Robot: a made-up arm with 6 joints.
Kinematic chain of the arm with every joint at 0, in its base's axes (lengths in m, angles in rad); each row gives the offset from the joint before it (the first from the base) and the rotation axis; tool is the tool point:
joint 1: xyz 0 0 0.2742 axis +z
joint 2: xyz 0 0 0 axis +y
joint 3: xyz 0 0 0.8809 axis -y
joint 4: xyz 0 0 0 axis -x
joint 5: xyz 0.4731 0 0 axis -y
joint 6: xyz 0 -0.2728 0 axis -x
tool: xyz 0 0 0
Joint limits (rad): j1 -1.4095..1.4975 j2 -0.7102..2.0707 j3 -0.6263..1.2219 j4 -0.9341..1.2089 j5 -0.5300..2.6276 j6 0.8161..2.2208
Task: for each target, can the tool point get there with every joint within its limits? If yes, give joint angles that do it. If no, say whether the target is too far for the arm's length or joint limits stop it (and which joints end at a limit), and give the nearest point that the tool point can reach.
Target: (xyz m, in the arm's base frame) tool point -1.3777 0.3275 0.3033
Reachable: no: joint limits stop it (at a limit: joint 2, joint 3, joint 4) | nearest point -0.9583 0.2278 1.2945 | short by 1.081 m
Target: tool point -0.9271 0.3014 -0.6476
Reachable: no: joint limits stop it (at a limit: joint 1, joint 2, joint 3) | nearest point -0.2143 -0.3754 -0.3307 | short by 1.033 m
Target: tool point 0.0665 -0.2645 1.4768
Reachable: yes | joints 0.2377 -0.3368 0.5773 -0.0213 2.2767 1.3135
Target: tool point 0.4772 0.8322 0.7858
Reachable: yes | joints 1.2424 0.5763 -0.2845 0.8343 1.0247 1.8282
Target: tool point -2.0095 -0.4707 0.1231
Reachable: no: too far | nearest point -0.9590 -0.2246 1.2945 | short by 1.593 m
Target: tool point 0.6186 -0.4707 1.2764
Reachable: yes | joints -0.3332 0.3215 0.4101 0.4761 0.3546 1.4307
